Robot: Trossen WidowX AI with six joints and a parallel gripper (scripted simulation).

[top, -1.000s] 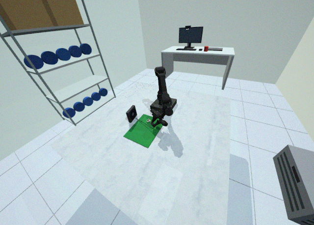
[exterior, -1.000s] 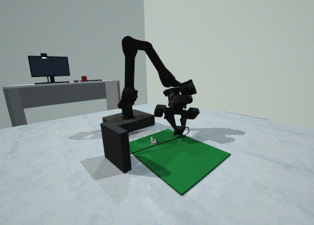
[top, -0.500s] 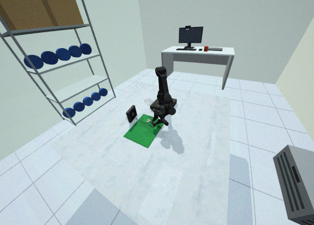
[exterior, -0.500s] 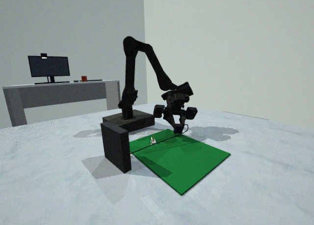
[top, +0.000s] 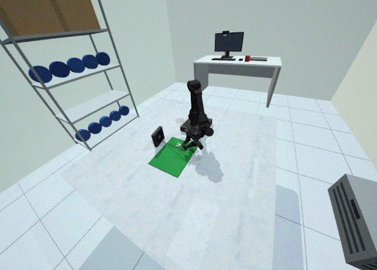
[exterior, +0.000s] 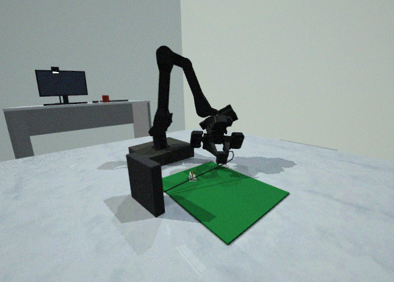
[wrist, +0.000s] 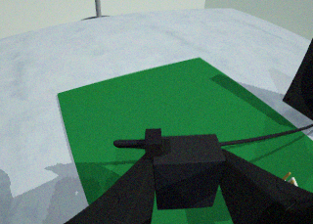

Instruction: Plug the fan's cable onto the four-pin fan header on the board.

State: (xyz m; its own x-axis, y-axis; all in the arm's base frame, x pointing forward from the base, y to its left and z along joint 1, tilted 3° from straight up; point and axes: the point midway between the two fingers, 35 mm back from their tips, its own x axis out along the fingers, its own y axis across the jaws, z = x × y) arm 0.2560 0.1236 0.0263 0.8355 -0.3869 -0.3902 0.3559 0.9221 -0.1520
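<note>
Right now my gripper tip is 80 mm above the green board, 60 mm to the left of it and 50 mm short of it. The rest, counted from my gripper tip: white four-pin header 90 mm to the right, 70 mm below, 40 mm behind; then black plug 10 mm below, 10 mm behind; then black fan 240 mm to the right, 10 mm below, 10 mm ahead.
</note>
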